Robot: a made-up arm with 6 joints.
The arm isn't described. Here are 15 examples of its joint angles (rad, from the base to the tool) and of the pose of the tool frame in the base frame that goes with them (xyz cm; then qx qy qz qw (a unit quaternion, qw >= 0)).
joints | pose
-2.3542 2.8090 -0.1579 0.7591 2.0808 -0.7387 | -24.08 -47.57 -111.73 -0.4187 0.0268 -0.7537 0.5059
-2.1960 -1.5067 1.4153 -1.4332 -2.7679 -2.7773 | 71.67 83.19 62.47 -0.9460 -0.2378 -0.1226 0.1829
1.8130 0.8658 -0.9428 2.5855 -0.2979 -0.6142 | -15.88 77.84 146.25 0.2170 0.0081 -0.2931 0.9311
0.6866 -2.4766 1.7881 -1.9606 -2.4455 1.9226 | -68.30 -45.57 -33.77 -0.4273 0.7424 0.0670 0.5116
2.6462 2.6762 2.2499 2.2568 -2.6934 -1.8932 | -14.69 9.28 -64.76 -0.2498 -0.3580 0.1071 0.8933
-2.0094 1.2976 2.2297 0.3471 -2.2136 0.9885 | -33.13 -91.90 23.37 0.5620 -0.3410 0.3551 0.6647
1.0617 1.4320 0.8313 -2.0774 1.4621 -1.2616 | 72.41 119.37 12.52 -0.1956 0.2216 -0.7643 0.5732
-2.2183 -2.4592 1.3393 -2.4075 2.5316 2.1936 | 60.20 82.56 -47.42 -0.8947 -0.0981 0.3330 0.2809
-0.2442 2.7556 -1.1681 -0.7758 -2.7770 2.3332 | 72.14 -8.57 -77.66 0.4194 -0.6830 -0.3796 0.4621
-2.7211 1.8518 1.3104 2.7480 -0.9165 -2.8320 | -86.06 -37.55 -49.85 -0.5030 0.5668 -0.2692 0.5943
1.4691 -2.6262 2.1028 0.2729 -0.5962 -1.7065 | -16.70 -82.49 -31.17 0.3886 -0.1301 0.8311 0.3759
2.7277 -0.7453 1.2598 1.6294 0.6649 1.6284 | 45.93 -27.58 150.80 0.0320 -0.0753 0.7864 0.6123
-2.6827 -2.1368 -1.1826 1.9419 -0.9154 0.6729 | 72.11 43.32 -77.20 -0.2930 -0.8314 -0.0793 0.4655
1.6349 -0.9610 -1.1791 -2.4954 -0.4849 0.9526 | 2.16 -136.58 69.94 0.4812 -0.4286 0.6768 0.3560
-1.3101 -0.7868 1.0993 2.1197 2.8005 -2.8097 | -10.84 72.23 132.89 -0.6037 0.6648 -0.1535 0.4123
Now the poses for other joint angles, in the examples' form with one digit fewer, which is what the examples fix.
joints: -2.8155 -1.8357 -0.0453 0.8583 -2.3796 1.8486
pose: 128.3 38.5 -18.9 0.203 -0.728 0.110 0.645
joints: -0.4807 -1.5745 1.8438 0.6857 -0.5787 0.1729
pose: -91.8 54.3 72.2 -0.030 0.151 0.876 0.456
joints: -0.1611 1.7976 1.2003 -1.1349 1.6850 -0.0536
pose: 100.1 -15.7 -42.4 -0.352 -0.334 0.845 0.228
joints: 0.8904 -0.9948 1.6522 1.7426 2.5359 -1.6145
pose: -55.4 -52.4 112.9 0.854 -0.499 -0.144 0.037
